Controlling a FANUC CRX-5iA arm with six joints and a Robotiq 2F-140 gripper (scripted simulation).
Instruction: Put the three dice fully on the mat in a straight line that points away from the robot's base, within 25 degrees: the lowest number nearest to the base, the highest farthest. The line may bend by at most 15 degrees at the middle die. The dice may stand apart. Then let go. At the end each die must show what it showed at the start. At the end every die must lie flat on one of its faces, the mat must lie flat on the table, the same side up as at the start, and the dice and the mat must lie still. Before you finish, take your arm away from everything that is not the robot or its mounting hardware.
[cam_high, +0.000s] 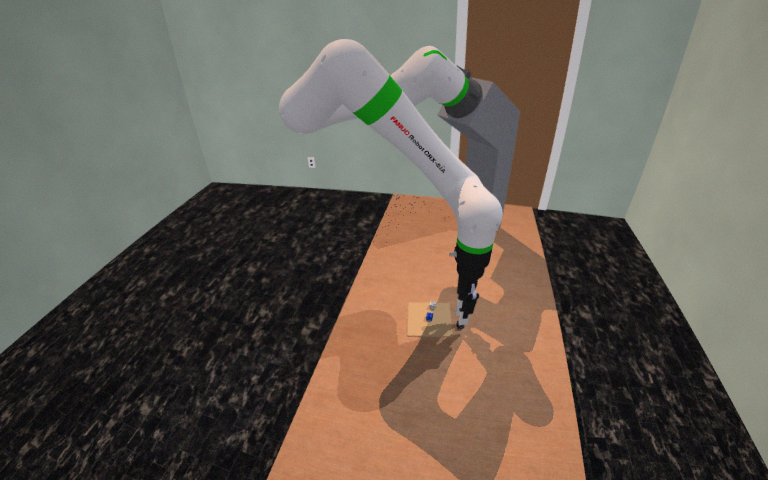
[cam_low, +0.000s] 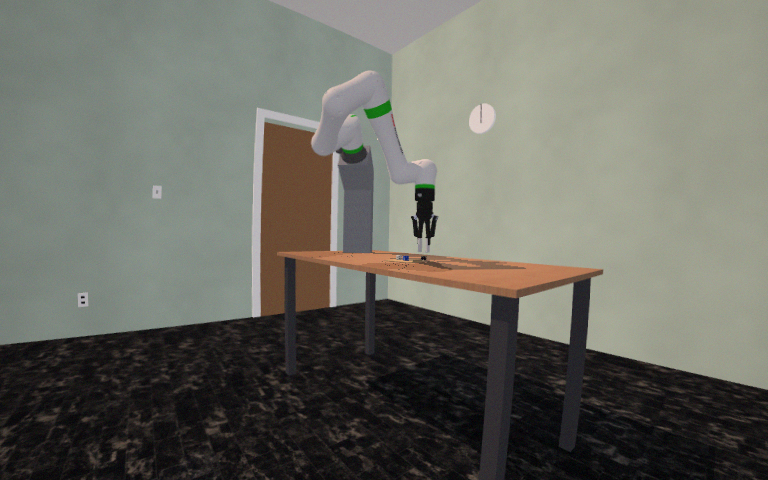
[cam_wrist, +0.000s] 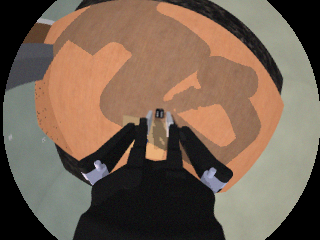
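My hand is 60 mm above the black die. The rest, counted from my hand: tan mat (90 mm to the right, 70 mm below, 40 mm behind); then blue die (90 mm to the right, 60 mm below, 50 mm behind); then white die (90 mm behind, 70 mm to the right, 60 mm below).
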